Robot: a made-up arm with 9 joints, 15 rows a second.
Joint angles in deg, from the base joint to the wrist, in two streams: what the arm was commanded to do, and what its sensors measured. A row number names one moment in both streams.
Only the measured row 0 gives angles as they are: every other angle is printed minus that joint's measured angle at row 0.
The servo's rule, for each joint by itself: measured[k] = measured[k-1] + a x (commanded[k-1-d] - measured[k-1]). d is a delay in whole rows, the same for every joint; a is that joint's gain. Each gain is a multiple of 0.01, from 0.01 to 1. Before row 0 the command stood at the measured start. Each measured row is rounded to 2 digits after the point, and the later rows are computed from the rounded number. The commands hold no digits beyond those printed.
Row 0, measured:
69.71 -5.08 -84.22 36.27 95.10 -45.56 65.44 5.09 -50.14
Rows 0 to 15, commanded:
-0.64 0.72 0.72 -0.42 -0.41 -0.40 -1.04 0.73 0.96
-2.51 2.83 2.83 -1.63 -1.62 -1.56 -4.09 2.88 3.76
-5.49 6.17 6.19 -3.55 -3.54 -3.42 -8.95 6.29 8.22
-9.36 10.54 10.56 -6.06 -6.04 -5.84 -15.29 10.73 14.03
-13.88 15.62 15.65 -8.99 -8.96 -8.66 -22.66 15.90 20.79
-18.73 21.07 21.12 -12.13 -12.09 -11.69 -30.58 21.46 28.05
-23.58 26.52 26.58 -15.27 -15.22 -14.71 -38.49 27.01 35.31
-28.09 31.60 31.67 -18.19 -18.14 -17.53 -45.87 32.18 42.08
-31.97 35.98 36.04 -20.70 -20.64 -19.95 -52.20 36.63 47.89
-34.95 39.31 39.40 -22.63 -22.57 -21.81 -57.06 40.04 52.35
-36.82 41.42 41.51 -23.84 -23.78 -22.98 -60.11 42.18 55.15
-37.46 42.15 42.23 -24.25 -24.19 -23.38 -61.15 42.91 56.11
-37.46 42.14 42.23 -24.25 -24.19 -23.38 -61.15 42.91 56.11
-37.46 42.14 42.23 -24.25 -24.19 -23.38 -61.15 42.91 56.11
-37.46 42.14 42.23 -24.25 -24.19 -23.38 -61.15 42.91 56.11
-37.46 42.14 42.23 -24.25 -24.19 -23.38 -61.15 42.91 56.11
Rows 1 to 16, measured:
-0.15 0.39 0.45 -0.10 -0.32 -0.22 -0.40 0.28 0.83
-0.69 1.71 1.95 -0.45 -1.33 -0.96 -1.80 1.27 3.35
-1.79 4.12 4.62 -1.16 -3.05 -2.31 -4.52 3.18 7.54
-3.53 7.59 8.36 -2.29 -5.38 -4.25 -8.61 6.05 13.12
-5.91 11.93 12.95 -3.83 -8.17 -6.68 -13.95 9.79 19.72
-8.86 16.87 18.10 -5.74 -11.23 -9.44 -20.27 14.22 26.88
-12.25 22.08 23.44 -7.93 -14.34 -12.34 -27.19 19.08 34.13
-15.89 27.22 28.62 -10.29 -17.30 -15.19 -34.29 24.06 40.97
-19.59 31.95 33.29 -12.68 -19.91 -17.81 -41.10 28.84 46.92
-23.12 35.92 37.14 -14.97 -21.98 -20.01 -47.16 33.10 51.59
-26.27 38.89 39.89 -17.01 -23.38 -21.64 -52.08 36.55 54.65
-28.84 40.65 41.36 -18.68 -24.01 -22.60 -55.53 38.97 55.91
-30.82 41.45 41.91 -19.96 -24.15 -23.03 -57.67 40.47 56.08
-32.35 41.82 42.11 -20.95 -24.18 -23.22 -58.99 41.40 56.11
-33.53 41.99 42.19 -21.71 -24.19 -23.31 -59.81 41.97 56.11
-34.43 42.07 42.22 -22.29 -24.19 -23.35 -60.32 42.33 56.11
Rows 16 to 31, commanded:
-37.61 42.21 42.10 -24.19 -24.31 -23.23 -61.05 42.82 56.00
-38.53 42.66 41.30 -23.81 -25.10 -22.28 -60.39 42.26 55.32
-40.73 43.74 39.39 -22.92 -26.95 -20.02 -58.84 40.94 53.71
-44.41 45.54 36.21 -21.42 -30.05 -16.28 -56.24 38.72 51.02
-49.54 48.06 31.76 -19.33 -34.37 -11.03 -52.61 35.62 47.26
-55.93 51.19 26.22 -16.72 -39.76 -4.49 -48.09 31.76 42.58
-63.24 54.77 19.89 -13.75 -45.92 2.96 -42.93 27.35 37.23
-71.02 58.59 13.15 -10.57 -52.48 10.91 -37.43 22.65 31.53
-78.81 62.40 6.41 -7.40 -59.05 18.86 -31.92 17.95 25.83
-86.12 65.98 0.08 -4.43 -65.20 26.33 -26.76 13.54 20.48
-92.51 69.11 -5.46 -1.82 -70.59 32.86 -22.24 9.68 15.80
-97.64 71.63 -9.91 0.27 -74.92 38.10 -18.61 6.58 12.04
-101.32 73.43 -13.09 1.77 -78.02 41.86 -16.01 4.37 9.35
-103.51 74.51 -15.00 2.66 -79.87 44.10 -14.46 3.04 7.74
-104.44 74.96 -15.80 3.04 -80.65 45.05 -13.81 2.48 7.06
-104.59 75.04 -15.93 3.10 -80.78 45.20 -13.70 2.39 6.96
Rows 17 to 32, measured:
-35.16 42.15 42.14 -22.73 -24.28 -23.28 -60.60 42.52 56.02
-35.94 42.43 41.61 -22.98 -24.92 -22.73 -60.52 42.42 55.42
-37.04 43.14 40.21 -22.97 -26.50 -21.24 -59.88 41.86 53.95
-38.74 44.44 37.69 -22.61 -29.27 -18.51 -58.50 40.67 51.43
-41.22 46.39 33.95 -21.86 -33.25 -14.40 -56.26 38.75 47.84
-44.60 48.98 29.08 -20.68 -38.33 -8.95 -53.16 36.09 43.32
-48.89 52.11 23.29 -19.09 -44.25 -2.40 -49.27 32.77 38.08
-53.98 55.61 16.90 -17.13 -50.67 4.92 -44.77 28.92 32.45
-59.69 59.28 10.29 -14.89 -57.21 12.59 -39.89 24.75 26.76
-65.77 62.90 3.86 -12.48 -63.44 20.15 -34.90 20.49 21.36
-71.92 66.25 -2.01 -10.03 -69.02 27.14 -30.09 16.38 16.58
-77.84 69.16 -6.99 -7.66 -73.62 33.17 -25.73 12.66 12.68
-83.24 71.47 -10.83 -5.49 -77.05 37.95 -22.04 9.51 9.82
-87.90 73.11 -13.46 -3.62 -79.25 41.33 -19.16 7.05 8.03
-91.70 74.11 -14.93 -2.09 -80.34 43.38 -17.13 5.31 7.20
-94.66 74.61 -15.56 -0.90 -80.68 44.38 -15.83 4.20 6.99

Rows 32 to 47, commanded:
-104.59 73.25 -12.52 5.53 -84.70 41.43 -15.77 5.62 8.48
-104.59 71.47 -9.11 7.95 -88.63 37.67 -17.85 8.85 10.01
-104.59 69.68 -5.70 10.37 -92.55 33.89 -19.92 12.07 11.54
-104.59 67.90 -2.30 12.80 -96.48 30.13 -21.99 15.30 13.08
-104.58 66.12 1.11 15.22 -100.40 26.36 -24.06 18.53 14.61
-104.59 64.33 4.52 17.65 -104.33 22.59 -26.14 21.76 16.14
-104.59 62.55 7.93 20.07 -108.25 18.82 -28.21 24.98 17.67
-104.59 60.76 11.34 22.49 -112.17 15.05 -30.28 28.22 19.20
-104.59 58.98 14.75 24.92 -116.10 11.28 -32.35 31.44 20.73
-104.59 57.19 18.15 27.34 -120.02 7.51 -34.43 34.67 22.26
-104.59 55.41 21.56 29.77 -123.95 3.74 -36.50 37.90 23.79
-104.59 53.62 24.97 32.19 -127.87 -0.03 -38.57 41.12 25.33
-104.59 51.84 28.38 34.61 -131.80 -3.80 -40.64 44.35 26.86
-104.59 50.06 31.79 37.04 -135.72 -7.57 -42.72 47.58 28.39
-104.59 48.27 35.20 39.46 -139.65 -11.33 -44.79 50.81 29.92
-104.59 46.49 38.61 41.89 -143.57 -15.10 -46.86 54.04 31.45
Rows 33 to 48, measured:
-96.94 73.88 -13.64 0.58 -83.82 42.76 -15.81 4.74 8.27
-98.70 72.58 -10.79 2.28 -87.57 39.96 -16.59 6.30 9.77
-100.05 71.01 -7.58 4.14 -91.45 36.62 -17.86 8.49 11.29
-101.09 69.33 -4.25 6.13 -95.37 33.05 -19.43 11.08 12.83
-101.89 67.60 -0.87 8.22 -99.29 29.37 -21.19 13.91 14.36
-102.51 65.83 2.53 10.39 -103.22 25.64 -23.07 16.89 15.89
-102.99 64.06 5.93 12.62 -107.14 21.89 -25.02 19.96 17.42
-103.36 62.28 9.34 14.89 -111.06 18.13 -27.02 23.10 18.95
-103.64 60.50 12.75 17.20 -114.99 14.36 -29.05 26.27 20.48
-103.86 58.71 16.15 19.53 -118.91 10.59 -31.09 29.46 22.01
-104.03 56.93 19.56 21.89 -122.84 6.82 -33.15 32.67 23.54
-104.16 55.14 22.97 24.26 -126.76 3.05 -35.21 35.88 25.08
-104.26 53.36 26.38 26.64 -130.69 -0.72 -37.27 39.10 26.61
-104.34 51.58 29.79 29.03 -134.61 -4.49 -39.34 42.32 28.14
-104.40 49.79 33.20 31.43 -138.54 -8.25 -41.41 45.55 29.67
-104.44 48.01 36.61 33.84 -142.46 -12.02 -43.48 48.78 31.20

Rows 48 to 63, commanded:
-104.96 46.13 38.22 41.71 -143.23 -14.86 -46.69 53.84 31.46
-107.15 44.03 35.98 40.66 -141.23 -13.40 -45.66 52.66 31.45
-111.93 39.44 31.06 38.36 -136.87 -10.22 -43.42 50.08 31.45
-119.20 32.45 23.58 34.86 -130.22 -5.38 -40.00 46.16 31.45
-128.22 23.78 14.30 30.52 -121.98 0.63 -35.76 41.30 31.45
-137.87 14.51 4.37 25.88 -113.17 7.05 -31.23 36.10 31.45
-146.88 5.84 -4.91 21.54 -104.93 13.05 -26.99 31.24 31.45
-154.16 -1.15 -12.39 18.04 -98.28 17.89 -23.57 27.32 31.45
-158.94 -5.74 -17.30 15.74 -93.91 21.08 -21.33 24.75 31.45
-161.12 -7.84 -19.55 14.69 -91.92 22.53 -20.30 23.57 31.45
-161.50 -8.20 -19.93 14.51 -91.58 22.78 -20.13 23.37 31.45
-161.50 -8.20 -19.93 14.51 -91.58 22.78 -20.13 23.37 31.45
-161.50 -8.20 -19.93 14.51 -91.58 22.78 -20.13 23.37 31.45
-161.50 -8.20 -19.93 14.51 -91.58 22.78 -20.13 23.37 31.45
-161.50 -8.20 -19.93 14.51 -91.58 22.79 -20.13 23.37 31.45
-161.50 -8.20 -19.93 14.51 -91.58 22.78 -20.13 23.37 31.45
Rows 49 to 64, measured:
-104.56 46.99 37.62 35.65 -143.06 -13.58 -44.70 50.70 31.42
-105.16 45.39 36.59 36.80 -141.63 -13.48 -45.06 51.44 31.45
-106.72 42.18 33.11 37.16 -137.92 -11.69 -44.44 50.92 31.45
-109.59 36.93 27.11 36.63 -131.91 -8.22 -42.75 49.11 31.45
-113.87 29.83 19.04 35.22 -124.16 -3.35 -40.09 46.14 31.45
-119.39 21.56 9.80 33.07 -115.59 2.37 -36.72 42.32 31.45
-125.71 13.07 0.53 30.42 -107.28 8.24 -33.02 38.11 31.45
-132.25 5.39 -7.61 27.57 -100.26 13.55 -29.43 34.01 31.45
-138.39 -0.62 -13.71 24.85 -95.31 17.69 -26.35 30.49 31.45
-143.62 -4.52 -17.39 22.51 -92.67 20.35 -24.05 27.86 31.45
-147.73 -6.51 -18.99 20.67 -91.82 21.69 -22.56 26.15 31.45
-150.90 -7.42 -19.58 19.25 -91.63 22.29 -21.64 25.09 31.45
-153.34 -7.84 -19.80 18.16 -91.59 22.56 -21.07 24.44 31.45
-155.22 -8.03 -19.88 17.32 -91.58 22.68 -20.71 24.03 31.45
-156.66 -8.12 -19.91 16.67 -91.58 22.74 -20.49 23.78 31.45
-157.77 -8.16 -19.92 16.17 -91.58 22.76 -20.35 23.62 31.45

